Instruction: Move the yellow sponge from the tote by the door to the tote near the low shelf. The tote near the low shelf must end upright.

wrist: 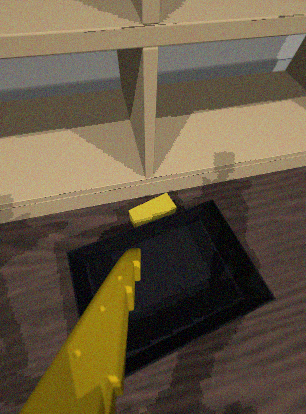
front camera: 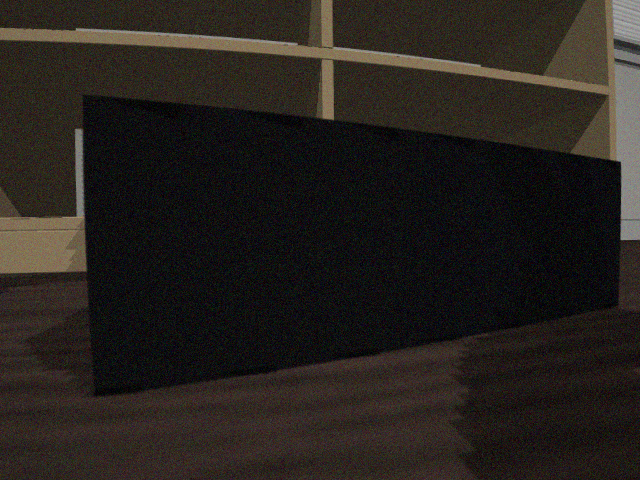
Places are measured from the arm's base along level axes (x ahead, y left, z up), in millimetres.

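Where they show: hand, its tool point: (wrist: 140, 260).
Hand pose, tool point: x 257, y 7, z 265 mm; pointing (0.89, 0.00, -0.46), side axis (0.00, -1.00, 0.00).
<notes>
Things, the pixels of their centre, and the offset from my tool point. Level surfaces: height alone.
- yellow sponge, middle of its body: (wrist: 152, 214) dx +170, dy -17, dz -323 mm
- black tote, middle of its body: (front camera: 361, 235) (wrist: 164, 277) dx +26, dy -35, dz -304 mm
- Dark wood floor, height of its surface: dz -354 mm
The yellow sponge (wrist: 153, 208) lies in the wrist view outside the black tote, on the floor between the tote's far wall and the low shelf. It does not show in the front view. The black tote (front camera: 351, 232) (wrist: 231, 245) stands upright near the low shelf (front camera: 206, 42) (wrist: 150, 110), and its dark inside shows no object in the part I see. My gripper (wrist: 135, 256) is open and empty. One notched yellow jaw shows, above the tote in the wrist view, with its tip short of the sponge. The tote by the door does not show.
The tote's broad side fills much of the front view, close ahead. The wooden shelf stands behind it, with a low base board and upright dividers. A pale wall or door (front camera: 628, 144) shows at the far right. Dark wood floor (front camera: 310, 423) lies before the tote.
</notes>
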